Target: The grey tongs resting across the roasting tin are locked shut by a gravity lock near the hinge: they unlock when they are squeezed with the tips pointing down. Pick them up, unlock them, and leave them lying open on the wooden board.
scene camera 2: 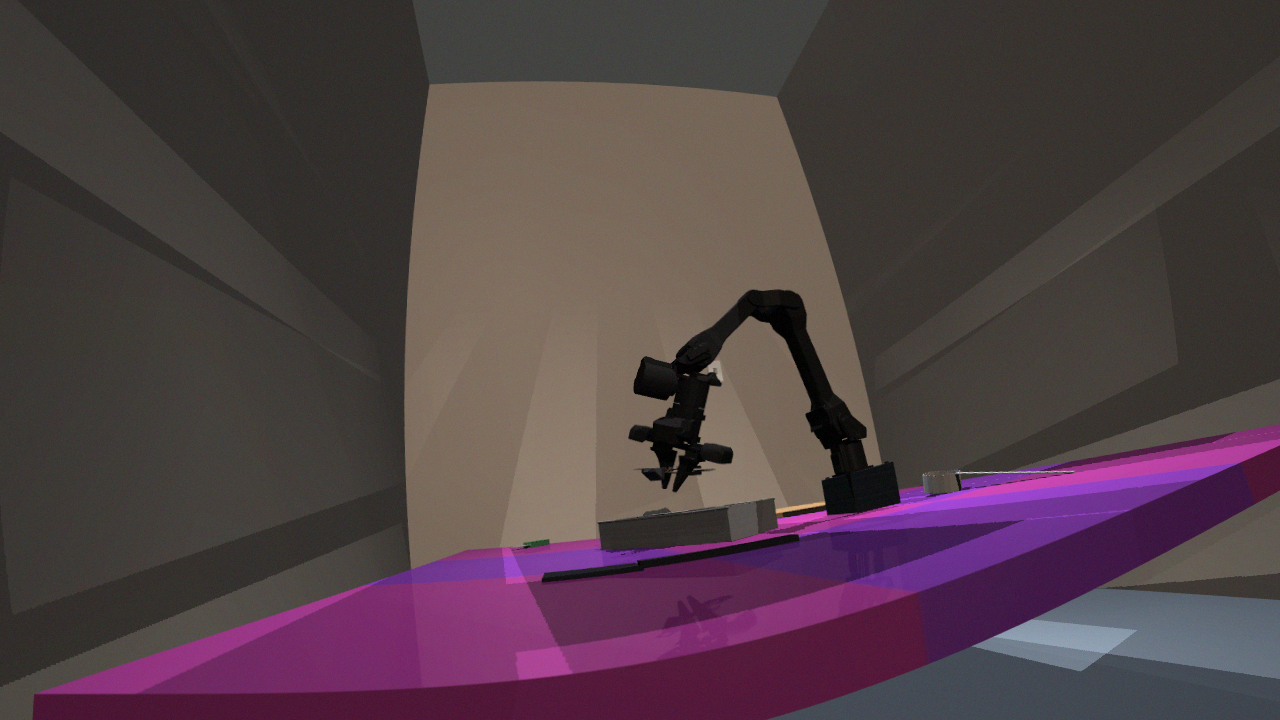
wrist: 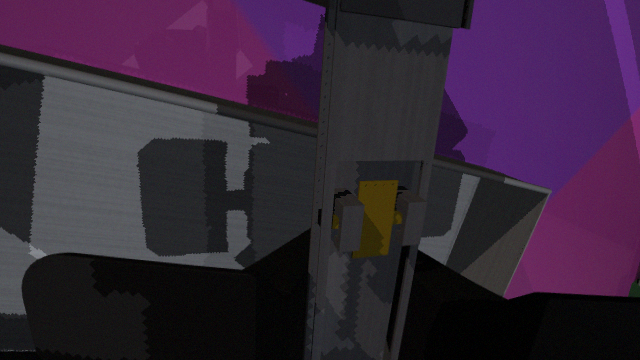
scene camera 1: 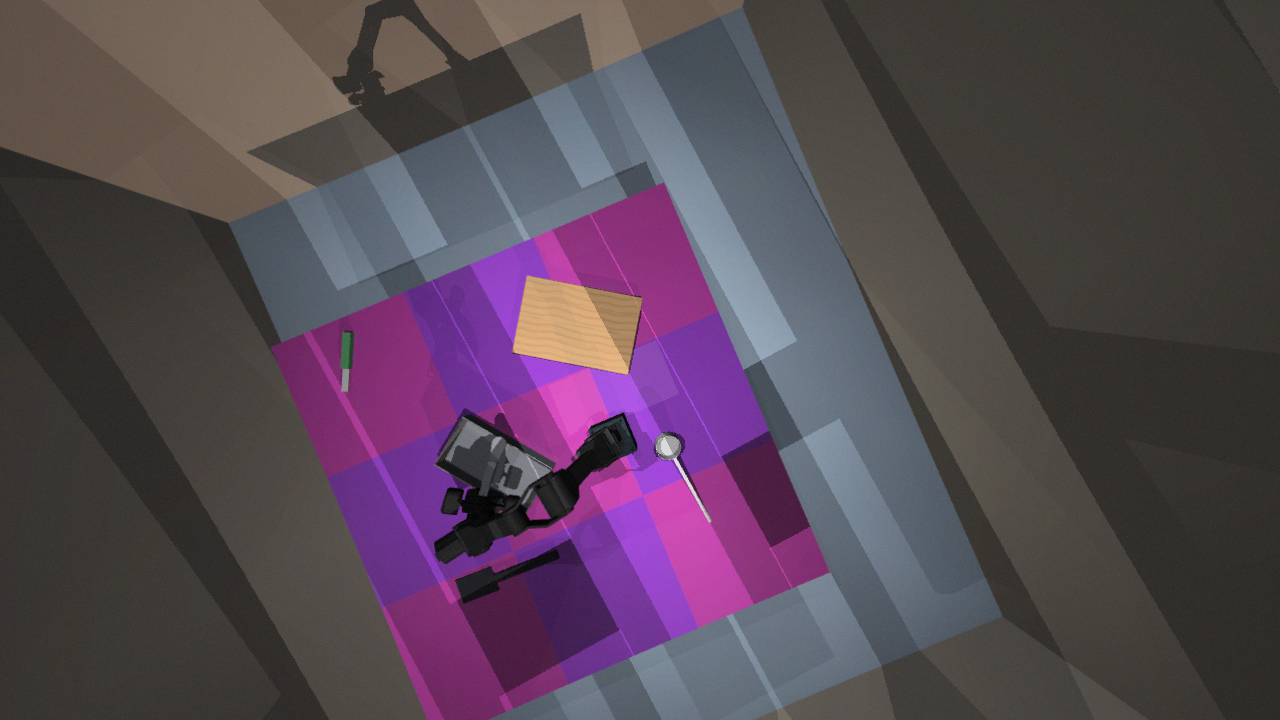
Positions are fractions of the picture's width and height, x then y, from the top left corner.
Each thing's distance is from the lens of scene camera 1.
black spatula (scene camera 1: 0.38, 0.81): 144 cm
metal ladle (scene camera 1: 0.52, 0.62): 120 cm
wooden board (scene camera 1: 0.44, 0.45): 119 cm
The marked spots on the wooden board and the black spatula are 83 cm apart.
